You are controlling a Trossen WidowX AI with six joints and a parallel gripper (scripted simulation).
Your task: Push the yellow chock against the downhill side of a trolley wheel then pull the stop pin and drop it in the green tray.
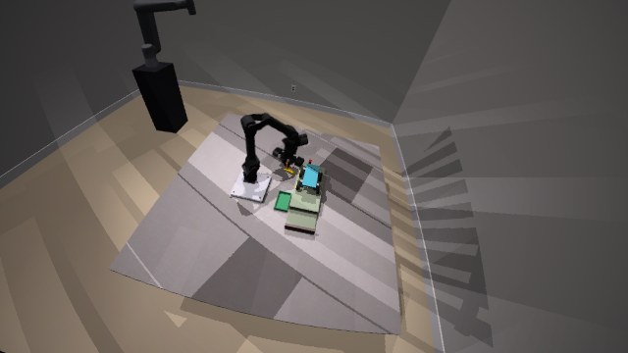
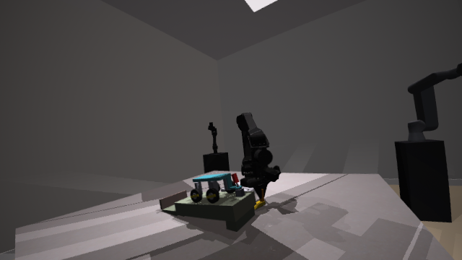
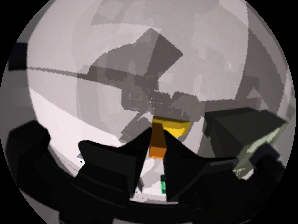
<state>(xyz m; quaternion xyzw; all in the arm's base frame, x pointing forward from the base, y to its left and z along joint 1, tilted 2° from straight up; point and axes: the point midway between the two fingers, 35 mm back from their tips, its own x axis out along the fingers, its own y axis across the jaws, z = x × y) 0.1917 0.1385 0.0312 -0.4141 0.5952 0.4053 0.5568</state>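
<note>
The red-headed stop pin is 130 mm ahead of my gripper tip, 40 mm to the right of it and 90 mm above it. Also, from my gripper tip: pale green ramp: 140 mm ahead, 150 mm to the right, 10 mm above; yellow chock: 20 mm ahead, 10 mm to the right, 10 mm below; trolley: 140 mm ahead, 140 mm to the right, 80 mm above.
</note>
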